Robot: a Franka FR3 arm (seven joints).
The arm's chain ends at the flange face. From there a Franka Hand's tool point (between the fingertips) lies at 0.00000 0.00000 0.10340 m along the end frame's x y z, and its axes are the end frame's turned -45 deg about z.
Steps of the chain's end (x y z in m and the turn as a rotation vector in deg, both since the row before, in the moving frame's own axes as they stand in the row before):
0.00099, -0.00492, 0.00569, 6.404, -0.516, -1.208
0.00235, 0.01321, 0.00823, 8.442, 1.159, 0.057
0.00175, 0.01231, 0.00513, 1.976, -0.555, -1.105
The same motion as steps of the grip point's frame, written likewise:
0.01158, -0.01167, 0.00504, 4.893, 4.163, -1.208
0.00453, 0.00175, 0.00709, 5.150, 6.789, 0.057
-0.00569, 0.00670, 0.00506, 1.790, 1.005, -1.105

